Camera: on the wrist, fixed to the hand. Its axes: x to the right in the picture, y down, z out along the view.
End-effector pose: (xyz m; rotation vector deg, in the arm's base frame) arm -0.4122 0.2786 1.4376 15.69 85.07 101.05
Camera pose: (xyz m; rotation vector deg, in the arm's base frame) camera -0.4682 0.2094 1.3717 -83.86 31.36 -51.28
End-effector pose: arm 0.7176 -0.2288 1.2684 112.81 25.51 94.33
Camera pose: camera 0.6211 -0.1746 1.2680 -25.81 109.97 -20.29
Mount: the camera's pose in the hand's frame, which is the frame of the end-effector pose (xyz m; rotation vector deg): 0.0106 -0.0359 -0.1042 12.81 23.09 -172.59
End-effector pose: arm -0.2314 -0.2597 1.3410 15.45 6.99 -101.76
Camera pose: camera -0.2564 -0.2380 1.2353 -12.62 -18.01 79.95
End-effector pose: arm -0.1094 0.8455 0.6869 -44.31 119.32 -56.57
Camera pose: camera -0.1898 0.8606 0.7616 103.89 33.90 65.30
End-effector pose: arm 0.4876 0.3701 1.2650 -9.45 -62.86 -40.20
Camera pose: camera 0.5481 0.2903 1.2177 -95.67 3.02 122.61
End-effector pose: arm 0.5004 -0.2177 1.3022 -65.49 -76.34 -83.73
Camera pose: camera 0.4539 -0.3182 1.3015 -86.32 65.42 65.00
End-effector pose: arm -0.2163 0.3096 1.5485 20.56 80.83 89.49
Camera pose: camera -0.2833 0.2506 1.4830 -82.62 38.13 -63.12
